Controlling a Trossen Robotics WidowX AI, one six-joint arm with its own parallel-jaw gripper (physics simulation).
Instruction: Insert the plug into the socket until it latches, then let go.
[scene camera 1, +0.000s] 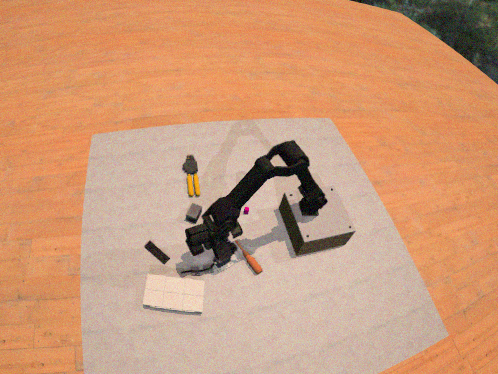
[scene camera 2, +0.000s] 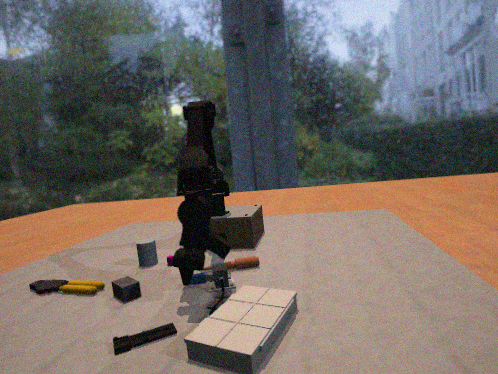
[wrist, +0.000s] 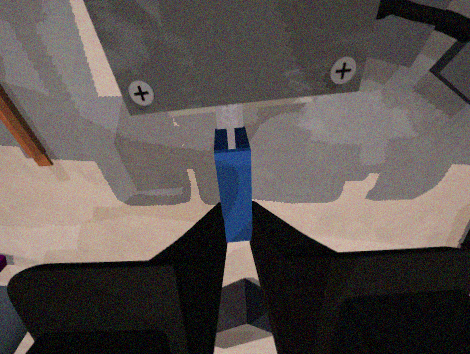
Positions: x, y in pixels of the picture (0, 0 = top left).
my gripper: scene camera 1; scene camera 2; wrist 236, 209
same spot on my gripper: (scene camera 1: 222, 249) = (scene camera 2: 219, 238)
